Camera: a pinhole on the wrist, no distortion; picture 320 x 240 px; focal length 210.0 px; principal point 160.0 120.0 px. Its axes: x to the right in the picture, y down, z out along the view. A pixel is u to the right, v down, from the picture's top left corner.
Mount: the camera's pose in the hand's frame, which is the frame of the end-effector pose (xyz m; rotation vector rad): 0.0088 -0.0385 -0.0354 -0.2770 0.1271 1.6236
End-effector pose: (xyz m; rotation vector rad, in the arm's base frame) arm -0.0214 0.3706 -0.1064 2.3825 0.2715 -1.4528
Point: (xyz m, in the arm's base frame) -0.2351 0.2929 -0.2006
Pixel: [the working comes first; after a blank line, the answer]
In the camera's frame: -0.0490 -0.0032 0.2781

123 118
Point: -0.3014 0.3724 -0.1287
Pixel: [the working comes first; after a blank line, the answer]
In the camera's frame: -0.1221 0.0981 0.2616

62 199
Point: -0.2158 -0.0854 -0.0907
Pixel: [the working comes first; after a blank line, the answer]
In the camera's frame: 0.2983 0.0454 0.4586

297 141
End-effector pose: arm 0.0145 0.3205 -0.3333 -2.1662 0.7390 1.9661
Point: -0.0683 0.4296 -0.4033
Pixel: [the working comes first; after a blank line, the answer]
In the camera's frame: -0.0791 -0.0374 0.1468

47 66
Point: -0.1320 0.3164 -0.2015
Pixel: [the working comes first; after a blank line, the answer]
In the camera's frame: 0.1005 0.1161 0.1890

outside the picture
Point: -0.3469 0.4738 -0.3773
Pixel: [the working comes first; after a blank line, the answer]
In the camera's frame: -0.0599 -0.0203 0.4289

131 110
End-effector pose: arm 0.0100 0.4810 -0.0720 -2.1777 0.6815 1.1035
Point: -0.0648 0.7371 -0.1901
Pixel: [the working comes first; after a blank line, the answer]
In the camera's frame: -0.1331 -0.0289 0.2853

62 99
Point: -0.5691 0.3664 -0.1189
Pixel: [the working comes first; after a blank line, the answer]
In the camera's frame: 0.4409 0.1884 0.4270

outside the picture
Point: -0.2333 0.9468 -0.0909
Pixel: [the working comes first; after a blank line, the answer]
In the camera's frame: -0.2282 0.1652 0.4738

59 193
